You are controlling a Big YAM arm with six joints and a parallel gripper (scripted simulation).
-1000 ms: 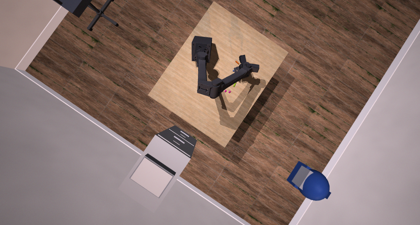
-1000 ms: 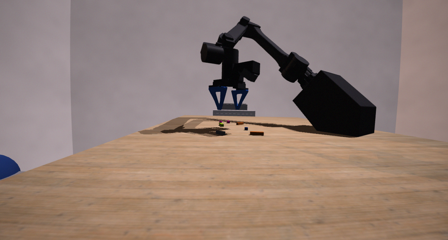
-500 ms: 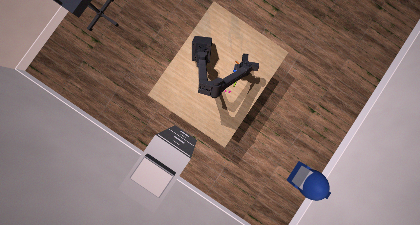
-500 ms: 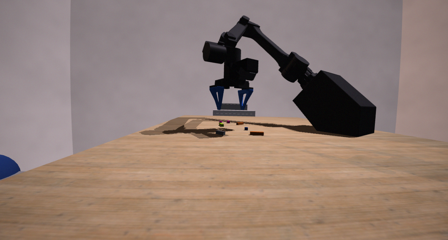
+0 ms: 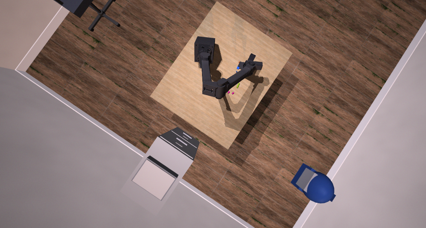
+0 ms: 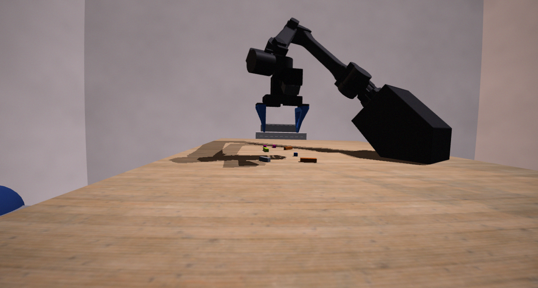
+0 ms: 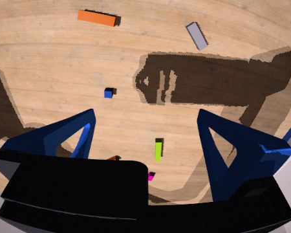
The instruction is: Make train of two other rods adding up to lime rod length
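Now: hand 7 cm above the blue rod, 5 cm past it and 1 cm to the left of it. From my hand the other things lie so: grey rod 7 cm below, 6 cm ahead, 5 cm to the left; lime rod 13 cm to the right, 7 cm below, 1 cm ahead.
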